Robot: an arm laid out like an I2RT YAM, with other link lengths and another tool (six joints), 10 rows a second.
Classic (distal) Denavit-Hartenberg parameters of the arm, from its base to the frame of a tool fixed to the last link. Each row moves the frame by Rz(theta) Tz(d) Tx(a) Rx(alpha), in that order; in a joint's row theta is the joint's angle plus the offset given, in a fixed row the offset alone. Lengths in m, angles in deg.
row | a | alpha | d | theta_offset
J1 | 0.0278 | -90 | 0.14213 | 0
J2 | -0.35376 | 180 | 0 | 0
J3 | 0.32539 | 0 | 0 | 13.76
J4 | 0.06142 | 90 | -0.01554 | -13.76
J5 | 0 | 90 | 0.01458 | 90
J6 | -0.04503 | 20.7 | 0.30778 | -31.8
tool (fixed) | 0 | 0 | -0.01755 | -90
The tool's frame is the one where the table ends.
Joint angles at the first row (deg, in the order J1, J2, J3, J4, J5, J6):
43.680 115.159 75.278 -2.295 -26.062 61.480
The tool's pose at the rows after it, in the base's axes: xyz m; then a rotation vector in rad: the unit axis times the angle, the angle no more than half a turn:
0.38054 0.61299 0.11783 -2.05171 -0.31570 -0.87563
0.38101 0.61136 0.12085 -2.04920 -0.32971 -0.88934
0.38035 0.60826 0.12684 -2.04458 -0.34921 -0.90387
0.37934 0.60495 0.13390 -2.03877 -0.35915 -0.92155
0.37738 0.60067 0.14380 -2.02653 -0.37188 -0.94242
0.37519 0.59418 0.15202 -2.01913 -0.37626 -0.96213
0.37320 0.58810 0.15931 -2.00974 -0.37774 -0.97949
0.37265 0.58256 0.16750 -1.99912 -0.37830 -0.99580
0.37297 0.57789 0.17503 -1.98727 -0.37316 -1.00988
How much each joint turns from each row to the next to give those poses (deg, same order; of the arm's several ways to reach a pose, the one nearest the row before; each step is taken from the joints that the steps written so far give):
-0.011 -0.110 0.094 0.004 0.216 -0.384
-0.010 -0.476 0.020 -0.409 0.373 -0.807
-0.082 -0.897 -0.025 -0.812 0.249 -1.123
0.017 -1.191 -0.483 -0.289 0.474 -0.584
-0.043 -1.594 -0.751 -0.142 0.326 -0.744
-0.117 -1.803 -1.248 0.054 0.440 -0.412
-0.170 -1.650 -1.311 0.359 0.255 -0.272
-0.286 -1.469 -0.927 0.179 0.085 -0.289
-0.327 -1.244 -0.893 0.491 -0.040 0.001

